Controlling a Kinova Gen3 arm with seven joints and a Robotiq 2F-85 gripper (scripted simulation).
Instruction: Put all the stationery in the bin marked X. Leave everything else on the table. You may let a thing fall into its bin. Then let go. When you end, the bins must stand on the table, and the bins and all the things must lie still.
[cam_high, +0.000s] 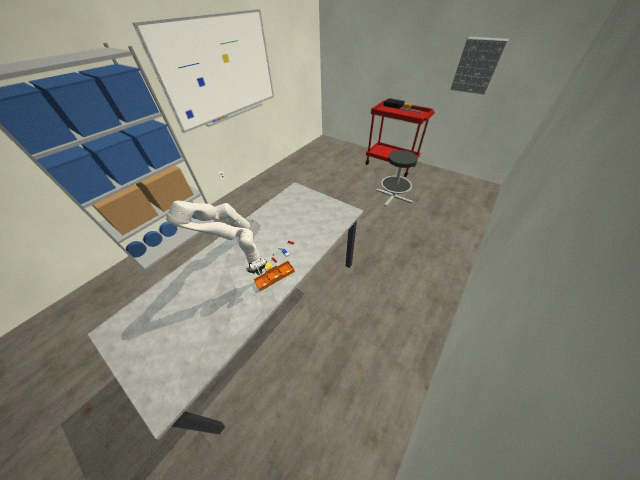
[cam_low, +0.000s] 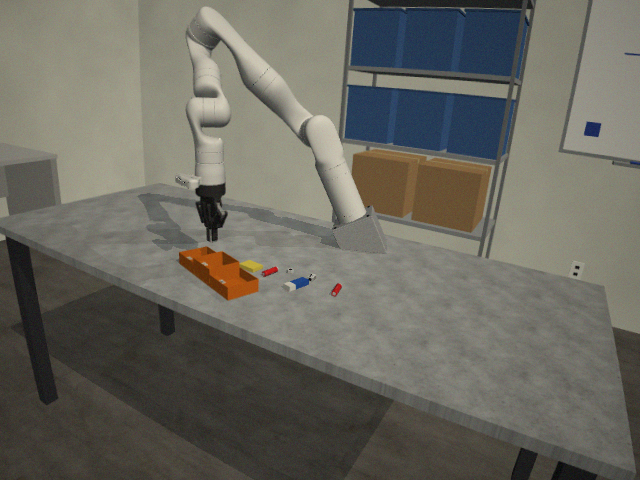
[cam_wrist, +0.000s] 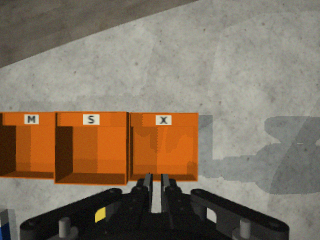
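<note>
Right now my hand is 60 mm short of the orange bins, 60 mm to the right of it and 60 mm above it. Also, from my hand: nut (60 mm behind, 200 mm to the left, 80 mm below); then white eraser (20 mm ahead, 250 mm to the left, 80 mm below); then yellow block (30 mm behind, 100 mm to the left, 80 mm below).
</note>
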